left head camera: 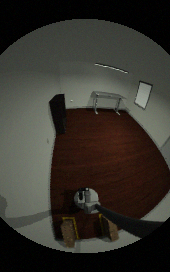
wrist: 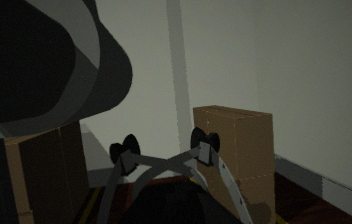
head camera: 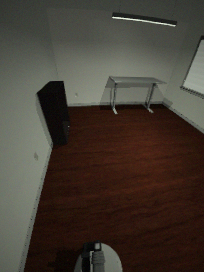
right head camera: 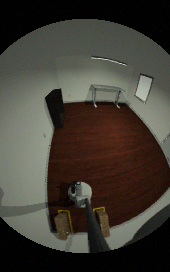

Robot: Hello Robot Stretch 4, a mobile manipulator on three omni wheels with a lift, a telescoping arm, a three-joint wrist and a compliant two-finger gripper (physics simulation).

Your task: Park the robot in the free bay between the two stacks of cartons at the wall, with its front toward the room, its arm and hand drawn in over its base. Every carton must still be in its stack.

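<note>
Two brown carton stacks stand upright at the wall. One stack (left head camera: 68, 234) (right head camera: 62, 226) (wrist: 47, 175) is at the left in these views, the other stack (left head camera: 109, 229) (right head camera: 102, 221) (wrist: 237, 160) at the right. The round pale base (left head camera: 94, 195) (right head camera: 87, 189) (head camera: 111, 254) is on the room side of the gap between them, apart from both in the head views. The head camera faces the room. The arm and hand are folded over the base. My gripper (wrist: 165, 143) is open and empty, with wall and gap behind it. The lower left stack is partly hidden in the wrist view.
Yellow floor outlines (left head camera: 70, 218) (right head camera: 100, 208) (wrist: 90, 205) edge the stacks. A black cabinet (head camera: 60, 115) (left head camera: 58, 115) (right head camera: 56, 109) stands by the left wall. A grey table (head camera: 137, 80) (left head camera: 108, 95) (right head camera: 107, 88) is at the far wall.
</note>
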